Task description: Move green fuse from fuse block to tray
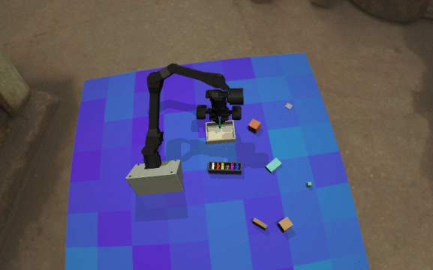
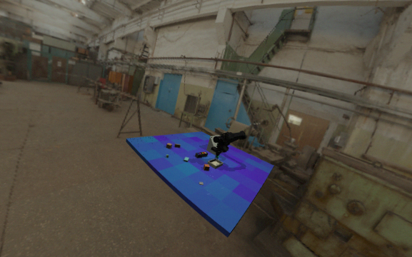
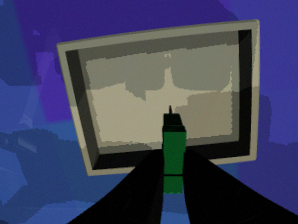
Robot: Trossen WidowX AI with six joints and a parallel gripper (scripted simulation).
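The green fuse lies 1 cm below my gripper tip. The rest, counted from my gripper tip: orange cube 16 cm ahead, 1 cm to the left, 7 cm below; red fuse 3 cm behind, 18 cm to the right, 7 cm below; white tray 9 cm below.
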